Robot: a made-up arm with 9 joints.
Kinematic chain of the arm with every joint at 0, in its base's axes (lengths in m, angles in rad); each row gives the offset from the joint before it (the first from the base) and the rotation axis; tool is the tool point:
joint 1: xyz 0 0 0.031 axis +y
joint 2: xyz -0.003 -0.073 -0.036 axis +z
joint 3: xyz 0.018 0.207 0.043 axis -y
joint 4: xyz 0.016 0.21 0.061 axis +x
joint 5: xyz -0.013 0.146 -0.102 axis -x
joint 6: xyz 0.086 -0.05 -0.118 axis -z
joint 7: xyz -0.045 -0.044 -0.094 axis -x
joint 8: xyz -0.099 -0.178 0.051 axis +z
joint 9: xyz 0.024 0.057 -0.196 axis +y
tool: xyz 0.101 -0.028 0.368
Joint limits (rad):
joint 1: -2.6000..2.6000
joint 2: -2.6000..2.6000
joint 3: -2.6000..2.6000
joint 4: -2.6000..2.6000
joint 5: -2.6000..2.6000
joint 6: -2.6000..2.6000
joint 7: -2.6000..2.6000
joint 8: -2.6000..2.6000
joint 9: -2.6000..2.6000
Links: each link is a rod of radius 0.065 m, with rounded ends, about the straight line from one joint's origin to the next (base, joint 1, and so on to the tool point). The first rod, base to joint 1, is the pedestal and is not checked.
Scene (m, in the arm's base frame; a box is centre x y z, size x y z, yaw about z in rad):
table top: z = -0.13
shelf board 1: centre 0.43 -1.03 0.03 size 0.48 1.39 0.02 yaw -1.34
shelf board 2: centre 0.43 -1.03 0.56 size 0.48 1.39 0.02 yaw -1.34
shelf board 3: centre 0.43 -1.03 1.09 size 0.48 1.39 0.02 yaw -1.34
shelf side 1: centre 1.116 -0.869 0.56 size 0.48 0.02 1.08 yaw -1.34
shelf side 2: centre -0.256 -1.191 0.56 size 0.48 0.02 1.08 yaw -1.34
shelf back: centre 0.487 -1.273 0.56 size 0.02 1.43 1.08 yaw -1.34
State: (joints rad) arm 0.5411 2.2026 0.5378 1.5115 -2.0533 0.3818 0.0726 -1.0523 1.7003
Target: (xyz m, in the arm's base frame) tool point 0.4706 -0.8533 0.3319
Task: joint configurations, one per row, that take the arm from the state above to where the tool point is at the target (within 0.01 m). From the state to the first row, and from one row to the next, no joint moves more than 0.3 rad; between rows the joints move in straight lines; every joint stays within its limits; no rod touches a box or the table.
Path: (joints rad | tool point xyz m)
1: 0.3557 2.0824 0.5088 1.6376 -2.2175 0.4472 0.0574 -0.9436 1.6488 | -0.0290 -0.8041 0.8968
2: 0.1702 1.9623 0.4797 1.7637 -2.3817 0.5126 0.0422 -0.8348 1.5972 | -0.0697 -0.6398 0.8730
3: 0.2625 1.9370 0.5782 1.8982 -2.4908 0.6771 -0.0275 -0.9157 1.6794 | 0.2381 -0.6605 0.6547
4: 0.3548 1.9117 0.6767 2.0328 -2.6000 0.8415 -0.0973 -0.9965 1.7615 | 0.4122 -0.6044 0.3319
5: 0.5866 2.1730 0.7711 1.8246 -2.3971 0.6815 -0.0005 -1.1114 1.7470 | 0.4706 -0.8533 0.3319

